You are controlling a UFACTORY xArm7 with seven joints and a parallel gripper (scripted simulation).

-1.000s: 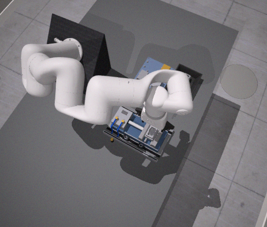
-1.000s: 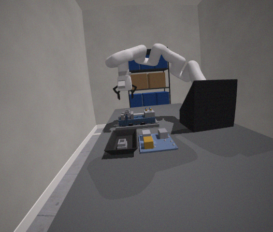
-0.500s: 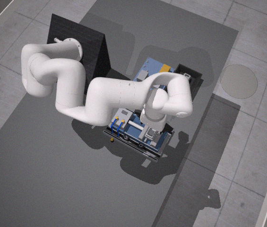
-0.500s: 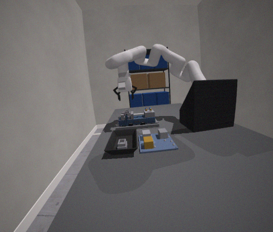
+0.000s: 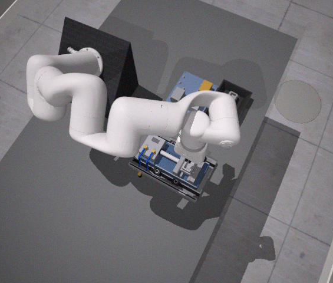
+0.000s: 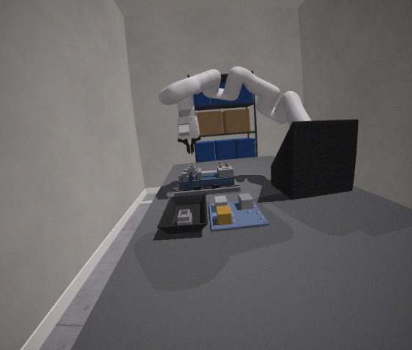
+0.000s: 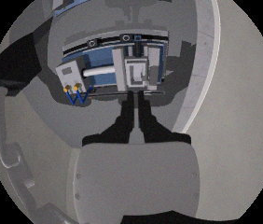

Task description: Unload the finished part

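My hand is 160 mm above the blue vise and 60 mm past it. Also, from my hand: yellow blank (350 mm to the left, 170 mm below, 150 mm behind).
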